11 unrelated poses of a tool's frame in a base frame.
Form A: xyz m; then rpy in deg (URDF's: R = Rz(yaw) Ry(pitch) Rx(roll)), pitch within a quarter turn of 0, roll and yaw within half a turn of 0.
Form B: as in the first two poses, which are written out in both.
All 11 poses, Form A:
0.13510, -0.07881, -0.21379, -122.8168, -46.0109, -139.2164
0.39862, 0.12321, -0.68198, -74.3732, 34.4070, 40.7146
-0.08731, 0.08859, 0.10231, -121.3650, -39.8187, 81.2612
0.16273, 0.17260, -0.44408, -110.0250, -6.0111, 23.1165
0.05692, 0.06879, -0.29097, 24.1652, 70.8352, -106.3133
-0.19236, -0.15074, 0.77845, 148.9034, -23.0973, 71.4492
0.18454, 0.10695, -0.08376, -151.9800, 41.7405, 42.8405
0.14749, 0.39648, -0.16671, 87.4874, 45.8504, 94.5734
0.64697, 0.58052, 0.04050, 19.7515, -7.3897, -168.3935
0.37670, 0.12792, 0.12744, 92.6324, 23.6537, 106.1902
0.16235, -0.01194, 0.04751, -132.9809, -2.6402, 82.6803
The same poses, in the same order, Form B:
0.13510, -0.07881, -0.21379; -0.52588, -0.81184, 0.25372; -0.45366, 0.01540, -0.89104; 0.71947, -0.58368, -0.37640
0.39862, 0.12321, -0.68198; 0.62536, -0.58818, -0.51281; 0.53817, -0.15079, 0.82924; -0.56507, -0.79455, 0.22224
-0.08731, 0.08859, 0.10231; 0.11669, 0.59752, -0.79332; 0.75916, 0.46136, 0.45916; 0.64036, -0.65583, -0.39977
0.16273, 0.17260, -0.44408; 0.91465, 0.22493, -0.33589; 0.39044, -0.27631, 0.87818; 0.10472, -0.93438, -0.34055
0.05692, 0.06879, -0.29097; -0.09221, 0.76702, -0.63496; -0.31507, -0.62739, -0.71212; -0.94458, 0.13439, 0.29952
-0.19236, -0.15074, 0.77845; 0.29264, 0.74735, 0.59652; 0.87205, -0.46451, 0.15415; 0.39229, 0.47508, -0.78766
0.18454, 0.10695, -0.08376; 0.54713, 0.37093, -0.75038; 0.50736, -0.85996, -0.05516; -0.66576, -0.35053, -0.65870
0.14749, 0.39648, -0.16671; -0.05554, -0.10086, 0.99335; 0.69432, 0.71106, 0.11101; -0.71752, 0.69586, 0.03054
0.64697, 0.58052, 0.04050; -0.97142, 0.23193, 0.05059; -0.19952, -0.91318, 0.35539; 0.12862, 0.33513, 0.93335
0.37670, 0.12792, 0.12744; -0.25540, -0.06764, 0.96447; 0.87966, 0.39770, 0.26084; -0.40121, 0.91502, -0.04207
0.16235, -0.01194, 0.04751; 0.12727, 0.68049, -0.72162; 0.99080, -0.05343, 0.12436; 0.04606, -0.73080, -0.68103

